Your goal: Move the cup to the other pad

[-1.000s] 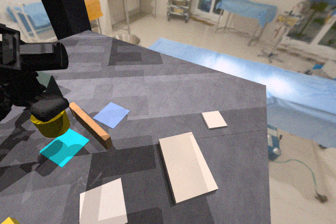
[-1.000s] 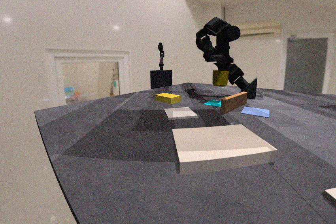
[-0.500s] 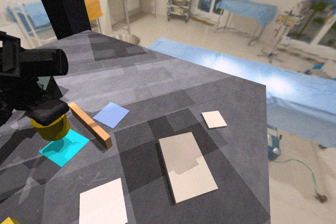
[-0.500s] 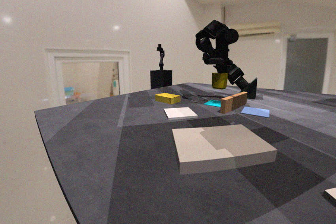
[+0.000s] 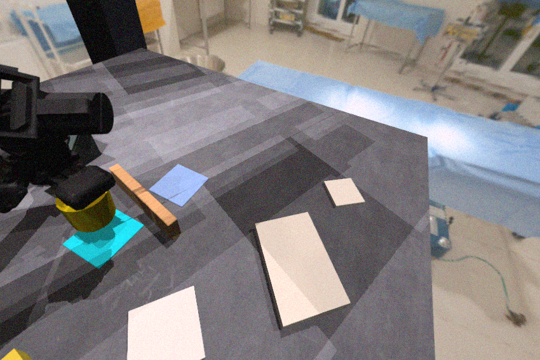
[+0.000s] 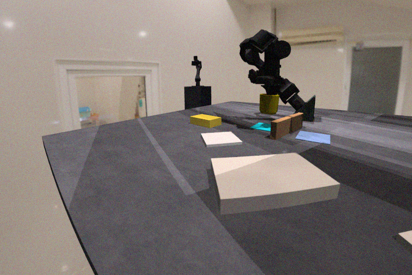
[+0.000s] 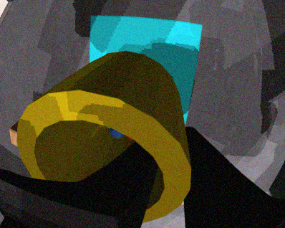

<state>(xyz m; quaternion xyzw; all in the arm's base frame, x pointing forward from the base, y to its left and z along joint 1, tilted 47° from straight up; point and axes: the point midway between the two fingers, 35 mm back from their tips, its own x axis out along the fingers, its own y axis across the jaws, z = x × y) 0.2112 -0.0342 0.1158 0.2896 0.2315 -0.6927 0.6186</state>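
The wooden block lies 80 mm to the left of my gripper tip, 70 mm below it and 60 mm ahead of it. Round my gripper tip: yellow block (240 mm to the right, 100 mm ahead, 70 mm below); light blue pad (160 mm to the left, 100 mm below, 80 mm ahead); yellow cup (20 mm ahead).
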